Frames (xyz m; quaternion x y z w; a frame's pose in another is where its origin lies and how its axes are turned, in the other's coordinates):
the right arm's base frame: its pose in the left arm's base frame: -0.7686 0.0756 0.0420 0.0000 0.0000 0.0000 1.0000
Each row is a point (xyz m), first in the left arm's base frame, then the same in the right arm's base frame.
Working: the left arm's base frame: its pose in the right arm's base frame: 0.7686 -0.0756 -0.0420 0.0000 0.0000 0.0000 1.0000

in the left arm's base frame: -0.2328 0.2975 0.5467
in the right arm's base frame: 0.5358 0.2219 0.5047
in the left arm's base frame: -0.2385 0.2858 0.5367
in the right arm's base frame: 0.5301 0.2102 0.4947
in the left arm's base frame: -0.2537 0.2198 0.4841
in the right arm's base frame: 0.5149 0.1442 0.4421
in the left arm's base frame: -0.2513 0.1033 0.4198
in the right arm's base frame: 0.5173 0.0277 0.3778
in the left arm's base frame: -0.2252 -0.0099 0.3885
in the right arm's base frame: 0.5434 -0.0855 0.3465
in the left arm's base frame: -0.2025 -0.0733 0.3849
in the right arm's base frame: 0.5661 -0.1489 0.3429
